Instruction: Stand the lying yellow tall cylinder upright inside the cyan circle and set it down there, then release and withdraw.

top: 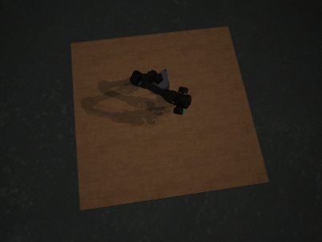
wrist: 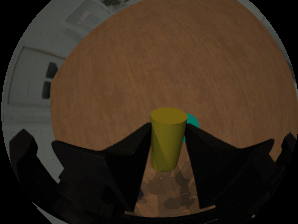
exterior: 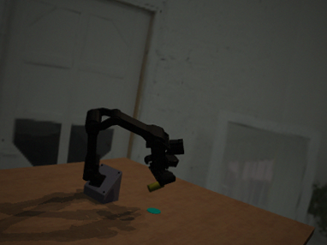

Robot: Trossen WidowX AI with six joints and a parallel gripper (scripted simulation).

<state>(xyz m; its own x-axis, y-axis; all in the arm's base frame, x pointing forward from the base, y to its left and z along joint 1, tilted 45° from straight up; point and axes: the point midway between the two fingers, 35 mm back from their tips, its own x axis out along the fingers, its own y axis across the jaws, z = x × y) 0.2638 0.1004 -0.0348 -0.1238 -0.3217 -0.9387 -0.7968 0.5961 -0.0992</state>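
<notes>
My gripper tip is now 12 cm above the cyan circle and 2 cm to the left of it. The rest, counted from my gripper tip: yellow tall cylinder: 1 cm to the right, 1 cm below, 1 cm behind.
</notes>
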